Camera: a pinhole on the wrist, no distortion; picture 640 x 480 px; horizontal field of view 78.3 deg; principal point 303.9 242.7 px. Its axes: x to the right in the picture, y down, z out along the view. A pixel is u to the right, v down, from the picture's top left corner.
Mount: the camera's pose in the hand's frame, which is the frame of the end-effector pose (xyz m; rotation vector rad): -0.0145 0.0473 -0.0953 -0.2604 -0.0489 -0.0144
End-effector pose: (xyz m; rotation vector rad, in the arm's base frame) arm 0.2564 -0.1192 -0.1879 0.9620 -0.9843 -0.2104
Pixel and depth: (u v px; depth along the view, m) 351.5 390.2 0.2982
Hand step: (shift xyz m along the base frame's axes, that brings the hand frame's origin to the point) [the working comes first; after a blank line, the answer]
In the camera's frame: 0.0361 0.1119 0.2982

-0.1824 0.0330 0.2167
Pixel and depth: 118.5 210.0 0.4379
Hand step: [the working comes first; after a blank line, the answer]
In the camera's frame: -0.2066 -0.0364 0.4379

-0.4250 0.0144 0.0137
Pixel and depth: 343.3 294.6 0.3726
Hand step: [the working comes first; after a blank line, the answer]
In the camera's frame: 0.0373 0.0492 0.3726

-0.2427 -0.0415 0.2001
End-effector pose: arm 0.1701 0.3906 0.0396 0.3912 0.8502 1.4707
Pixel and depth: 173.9 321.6 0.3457
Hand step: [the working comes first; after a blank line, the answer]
In the camera's frame: -0.1143 0.0694 0.3457

0.0233 -0.0596 0.3230
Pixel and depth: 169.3 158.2 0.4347
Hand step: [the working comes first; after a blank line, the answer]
In the camera's frame: -0.1489 -0.0935 0.4347

0.2108 -0.0813 0.3230
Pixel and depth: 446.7 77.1 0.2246
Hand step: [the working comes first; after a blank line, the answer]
In the camera's frame: 0.0816 -0.0946 0.2246

0.0899 0.0929 0.0944
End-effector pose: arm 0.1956 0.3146 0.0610 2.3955 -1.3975 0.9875
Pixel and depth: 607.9 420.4 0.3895
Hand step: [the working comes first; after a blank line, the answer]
In the camera's frame: 0.3012 0.1761 0.3895

-0.0601 -0.4776 -0.0665
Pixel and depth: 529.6 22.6 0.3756
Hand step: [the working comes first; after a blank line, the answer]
In the camera's frame: 0.2157 -0.2103 0.3756

0.2584 -0.2505 -0.1286
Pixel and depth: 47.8 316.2 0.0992
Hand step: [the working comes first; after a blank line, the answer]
In the camera's frame: -0.0646 0.0185 0.0992

-0.1068 0.0131 -0.0612
